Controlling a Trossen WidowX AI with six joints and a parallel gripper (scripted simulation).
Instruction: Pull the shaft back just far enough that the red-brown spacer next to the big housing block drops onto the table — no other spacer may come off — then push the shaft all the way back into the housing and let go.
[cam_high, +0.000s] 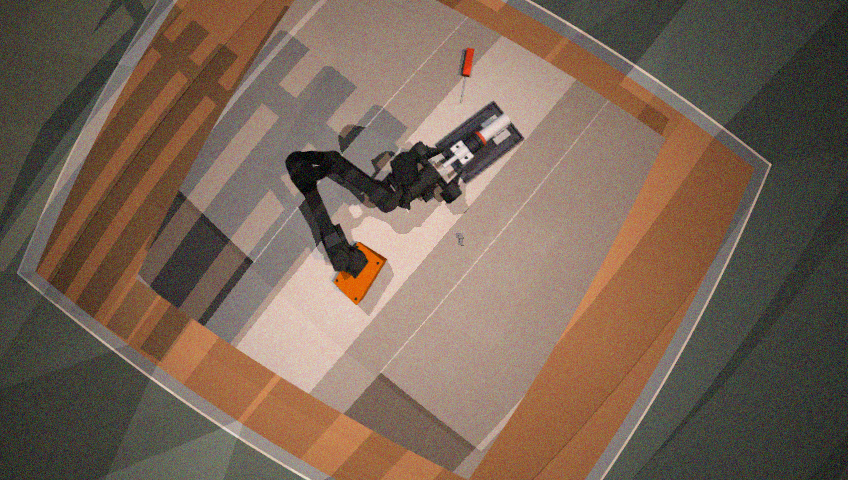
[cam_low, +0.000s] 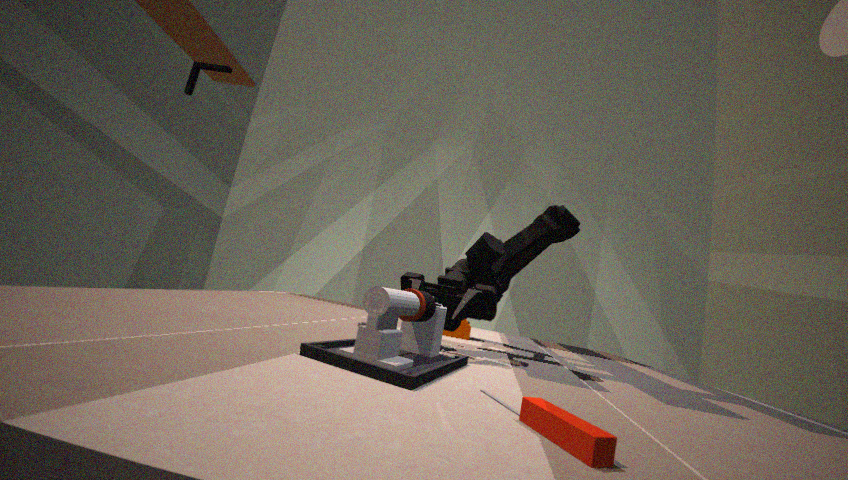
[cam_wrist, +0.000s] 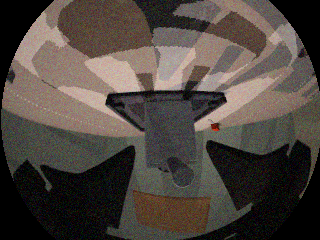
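Now: the light shaft 60 mm ahead of my gripper tip, 20 mm above it and 10 mm to the right of it. Round my gripper tip: small grey piece 160 mm to the right, 160 mm behind, 60 mm below; dark spacer 80 mm ahead, 20 mm to the right, 20 mm above; red-brown spacer 90 mm ahead, 20 mm to the right, 20 mm above.
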